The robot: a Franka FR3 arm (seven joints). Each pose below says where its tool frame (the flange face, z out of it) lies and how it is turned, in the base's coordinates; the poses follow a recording.
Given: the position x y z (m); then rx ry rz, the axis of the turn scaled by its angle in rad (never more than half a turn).
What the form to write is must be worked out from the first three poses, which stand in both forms.
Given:
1: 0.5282, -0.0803, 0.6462, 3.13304, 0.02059, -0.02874
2: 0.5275, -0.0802, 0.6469, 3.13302, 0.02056, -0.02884
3: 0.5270, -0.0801, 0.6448, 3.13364, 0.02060, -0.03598
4: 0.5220, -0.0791, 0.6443, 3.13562, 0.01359, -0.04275
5: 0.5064, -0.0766, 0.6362, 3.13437, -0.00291, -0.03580
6: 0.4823, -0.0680, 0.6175, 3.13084, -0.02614, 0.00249
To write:
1: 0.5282, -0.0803, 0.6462; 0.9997, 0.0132, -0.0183; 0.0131, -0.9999, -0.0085; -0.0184, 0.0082, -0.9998
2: 0.5275, -0.0802, 0.6469; 0.9997, 0.0132, -0.0184; 0.0130, -0.9999, -0.0085; -0.0185, 0.0083, -0.9998
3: 0.5270, -0.0801, 0.6448; 0.9996, 0.0132, -0.0229; 0.0131, -0.9999, -0.0078; -0.0230, 0.0075, -0.9997
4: 0.5220, -0.0791, 0.6443; 0.9996, 0.0087, -0.0272; 0.0086, -0.9999, -0.0058; -0.0273, 0.0055, -0.9996
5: 0.5064, -0.0766, 0.6362; 0.9997, -0.0018, -0.0228; -0.0019, -1.0000, -0.0070; -0.0228, 0.0070, -0.9997
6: 0.4823, -0.0680, 0.6175; 0.9999, -0.0167, 0.0015; -0.0167, -0.9998, -0.0107; 0.0017, 0.0106, -0.9999
